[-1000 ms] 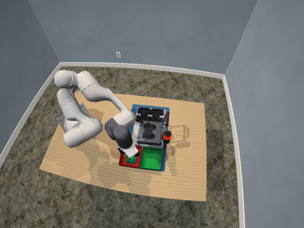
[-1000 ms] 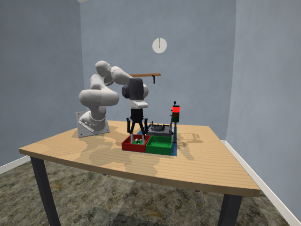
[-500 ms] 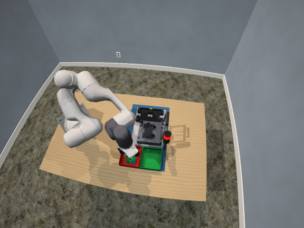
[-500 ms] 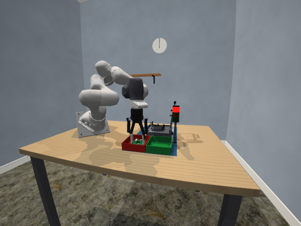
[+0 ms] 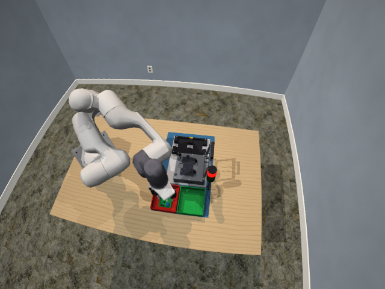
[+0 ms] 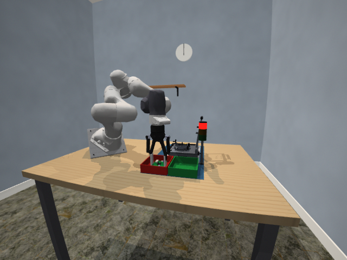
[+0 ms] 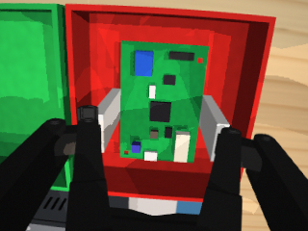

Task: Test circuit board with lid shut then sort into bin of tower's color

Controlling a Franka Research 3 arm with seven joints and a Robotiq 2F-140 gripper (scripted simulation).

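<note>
My gripper is now 30 mm above the red bin. Round my hand: tester plate (160 mm ahead, 170 mm to the left, 30 mm above); then green circuit board (20 mm below); then green bin (140 mm ahead, 40 mm to the right, 30 mm below).
</note>
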